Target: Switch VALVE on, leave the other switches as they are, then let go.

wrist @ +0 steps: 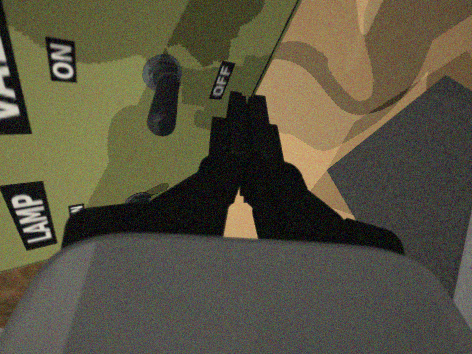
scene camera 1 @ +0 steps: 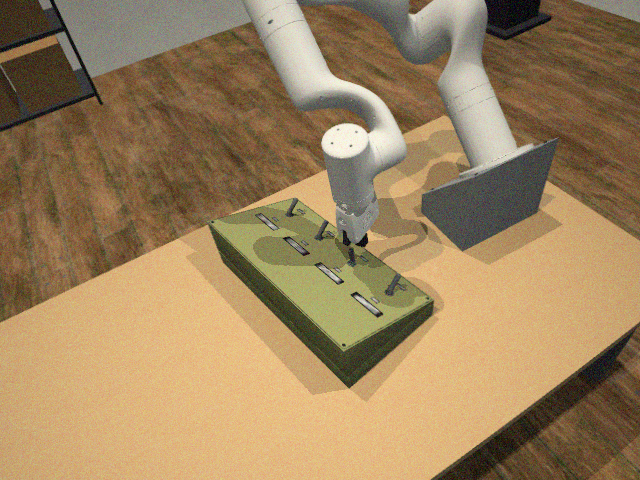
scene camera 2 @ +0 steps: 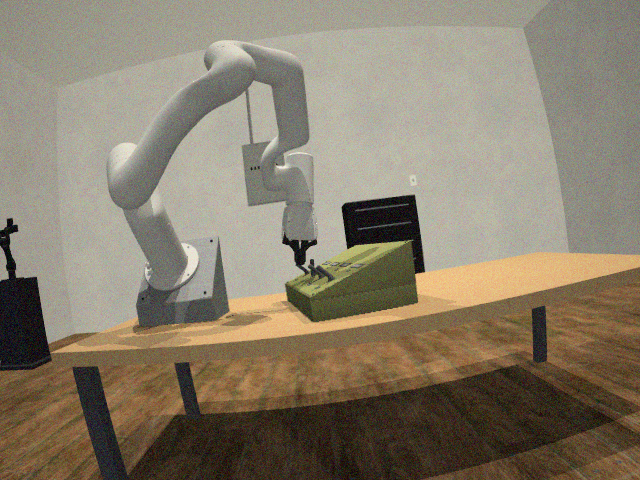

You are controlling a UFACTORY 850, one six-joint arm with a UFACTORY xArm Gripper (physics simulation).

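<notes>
The olive switch panel [scene camera 1: 305, 299] [scene camera 2: 361, 300] [wrist: 55, 155] stands on the table. The VALVE label [wrist: 15, 107] is cut off at the left of the wrist view. The VALVE lever [scene camera 1: 351, 256] [scene camera 2: 311, 265] [wrist: 162, 102] stands more upright than its neighbours, which lean toward the robot base. Its tip does not point at the OFF mark [wrist: 222, 80]; the ON mark [wrist: 61, 60] is on its other side. My gripper [scene camera 1: 355, 241] [scene camera 2: 300, 262] [wrist: 241, 118] is shut and empty. It hovers over the OFF side of the panel, with a gap to this lever in the wrist view.
The LAMP label [wrist: 31, 215] lies below VALVE in the wrist view; the LAMP lever [scene camera 1: 393, 284] [wrist: 139, 198] is partly hidden there by a finger. Two more levers [scene camera 1: 321, 229] [scene camera 1: 292, 207] rise on the panel's far side. The grey robot mount [scene camera 1: 491, 201] [scene camera 2: 180, 304] stands beyond the OFF edge.
</notes>
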